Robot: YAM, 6 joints.
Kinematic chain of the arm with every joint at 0, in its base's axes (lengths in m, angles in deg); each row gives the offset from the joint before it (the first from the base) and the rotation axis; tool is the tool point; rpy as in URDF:
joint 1: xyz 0 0 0.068 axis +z
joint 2: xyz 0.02 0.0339 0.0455 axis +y
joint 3: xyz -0.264 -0.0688 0 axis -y
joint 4: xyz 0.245 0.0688 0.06 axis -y
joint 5: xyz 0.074 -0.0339 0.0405 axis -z
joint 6: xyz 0.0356 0 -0.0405 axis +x
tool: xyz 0 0 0 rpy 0 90 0
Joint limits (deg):
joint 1: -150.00..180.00
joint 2: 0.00..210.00
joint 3: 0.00..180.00
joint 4: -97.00..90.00
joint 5: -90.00..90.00
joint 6: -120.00..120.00
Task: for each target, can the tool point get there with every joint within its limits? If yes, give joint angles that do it. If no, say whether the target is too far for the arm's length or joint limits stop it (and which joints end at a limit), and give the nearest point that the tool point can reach.
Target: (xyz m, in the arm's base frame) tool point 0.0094 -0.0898 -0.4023
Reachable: no: joint limits stop it (at a limit: joint 2) | nearest point 0.0115 -0.1100 -0.3530 | short by 0.053 m
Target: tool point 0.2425 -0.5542 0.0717
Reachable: yes | joints -67.50 174.88 134.49 66.72 -19.67 -97.30
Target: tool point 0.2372 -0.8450 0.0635
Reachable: no: too far | nearest point 0.1743 -0.6208 0.0771 | short by 0.233 m
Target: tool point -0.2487 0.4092 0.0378
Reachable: yes | joints 119.31 140.08 77.55 30.88 -27.68 -99.05
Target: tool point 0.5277 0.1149 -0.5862
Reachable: no: too far | nearest point 0.4044 0.0881 -0.3404 | short by 0.276 m
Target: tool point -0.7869 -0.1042 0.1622
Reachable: no: too far | nearest point -0.6397 -0.0180 0.1529 | short by 0.171 m
